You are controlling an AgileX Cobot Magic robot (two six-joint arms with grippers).
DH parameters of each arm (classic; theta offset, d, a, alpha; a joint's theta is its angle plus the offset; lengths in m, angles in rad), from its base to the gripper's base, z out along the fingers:
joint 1: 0 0.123 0 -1.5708
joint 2: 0.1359 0 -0.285 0
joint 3: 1.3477 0 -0.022 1.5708
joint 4: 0 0.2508 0 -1.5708
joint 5: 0 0 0.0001 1.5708
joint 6: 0 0.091 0 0
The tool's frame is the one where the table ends.
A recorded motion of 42 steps. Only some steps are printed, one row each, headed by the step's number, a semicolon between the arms.
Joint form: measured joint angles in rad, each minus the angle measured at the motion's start. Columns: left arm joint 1, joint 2, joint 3, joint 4, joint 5, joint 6; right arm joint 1, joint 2, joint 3, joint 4, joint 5, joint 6.
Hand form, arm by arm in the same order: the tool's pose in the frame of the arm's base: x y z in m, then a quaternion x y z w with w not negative. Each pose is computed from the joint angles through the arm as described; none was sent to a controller.
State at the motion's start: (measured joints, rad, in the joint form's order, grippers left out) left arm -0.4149 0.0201 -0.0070 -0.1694 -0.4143 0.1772; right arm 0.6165 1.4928 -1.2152 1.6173 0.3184 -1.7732
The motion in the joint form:
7: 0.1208 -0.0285 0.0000 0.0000 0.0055 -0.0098; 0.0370 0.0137 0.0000 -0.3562 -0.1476 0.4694
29: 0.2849 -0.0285 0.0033 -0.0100 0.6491 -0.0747; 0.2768 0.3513 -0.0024 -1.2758 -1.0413 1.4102
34: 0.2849 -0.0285 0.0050 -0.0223 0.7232 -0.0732; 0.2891 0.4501 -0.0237 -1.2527 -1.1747 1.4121
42: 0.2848 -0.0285 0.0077 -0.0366 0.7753 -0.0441; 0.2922 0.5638 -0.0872 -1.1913 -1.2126 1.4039
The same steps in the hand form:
7: 0.0439 -0.0069 0.2507 0.04871 0.50573 -0.10434 0.85497; 0.2747 0.2290 0.3552 -0.31737 0.72423 0.24317 0.56181
29: 0.0539 -0.0109 0.1939 0.03545 0.75129 -0.08199 0.65390; 0.2837 0.3205 0.2881 -0.23437 0.60842 0.22378 0.72444
34: 0.0525 -0.0122 0.1869 0.03811 0.77501 -0.08807 0.62462; 0.2919 0.3325 0.2627 -0.21350 0.59671 0.21651 0.74261
42: 0.0513 -0.0134 0.1816 0.04980 0.79075 -0.08635 0.60397; 0.3068 0.3459 0.2322 -0.19312 0.61437 0.20481 0.73709

